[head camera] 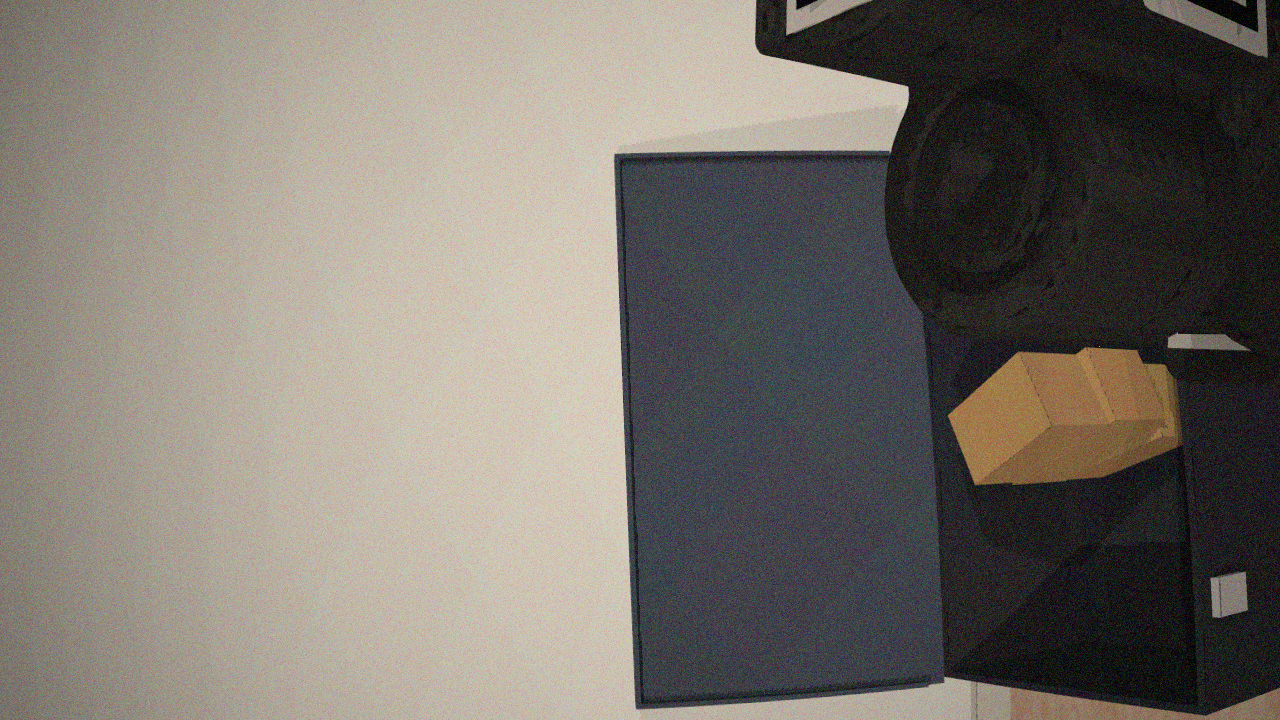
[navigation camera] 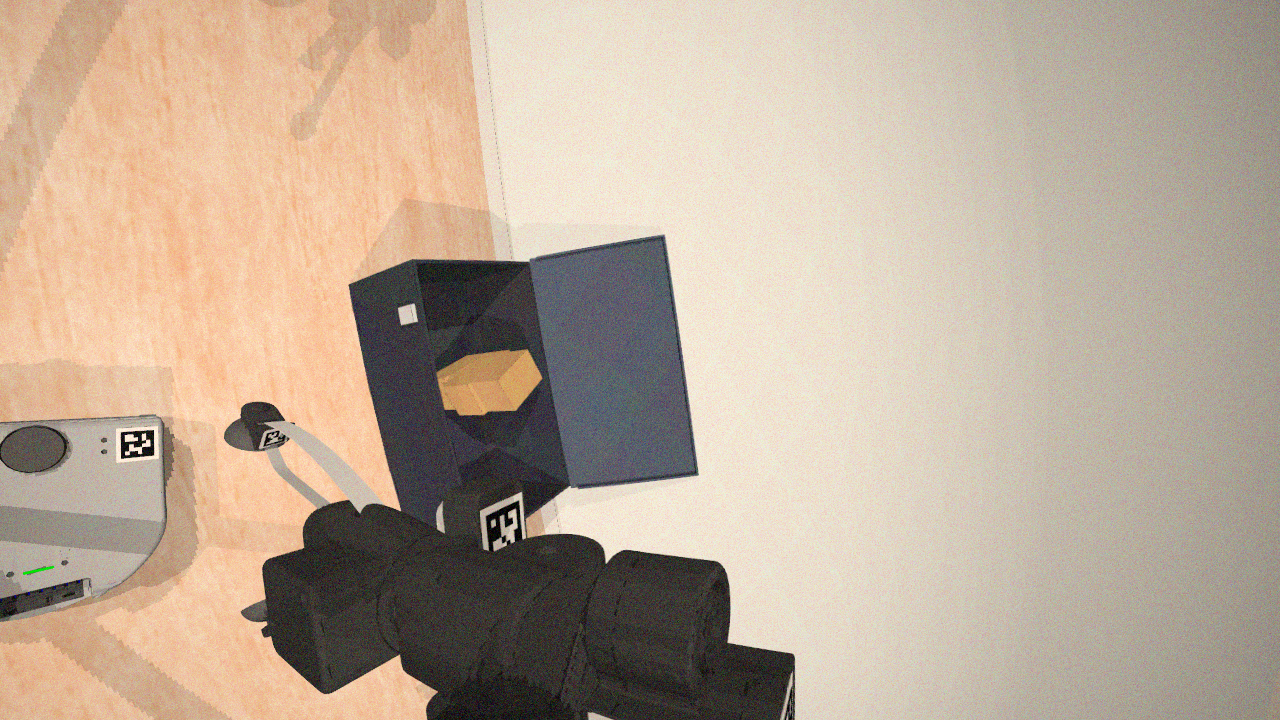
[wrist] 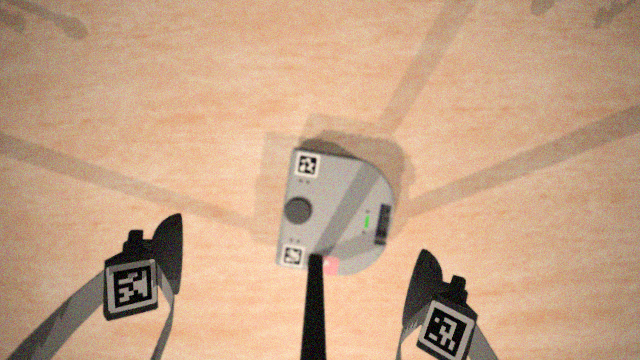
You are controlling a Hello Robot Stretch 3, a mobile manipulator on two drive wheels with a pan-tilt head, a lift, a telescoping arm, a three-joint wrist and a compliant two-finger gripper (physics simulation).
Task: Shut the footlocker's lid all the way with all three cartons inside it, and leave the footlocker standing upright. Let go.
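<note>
The dark navy footlocker (head camera: 1239, 483) (navigation camera: 384, 385) stands upright on the floor by the wall. Its blue-grey lid (head camera: 778, 429) (navigation camera: 617, 367) is wide open, leaning back toward the wall. Three tan cartons, the nearest to the lid (head camera: 1002, 419) (navigation camera: 519, 380), a middle one (head camera: 1123, 385) and a far one (head camera: 1170, 402), lie close together inside. My gripper (navigation camera: 256, 519) (wrist: 298, 259) is open and empty, in front of the footlocker on the side away from the lid. Its fingers do not show in the head view, where the dark arm hides one end of the footlocker.
My grey base (navigation camera: 80, 501) (wrist: 337, 210) stands on the wooden floor (navigation camera: 223, 223) (wrist: 150, 100), in front of the footlocker. The pale wall (head camera: 313, 358) (navigation camera: 895, 358) rises behind the lid. My dark wrist (navigation camera: 501, 600) hangs beside and over one end of the footlocker in the navigation view.
</note>
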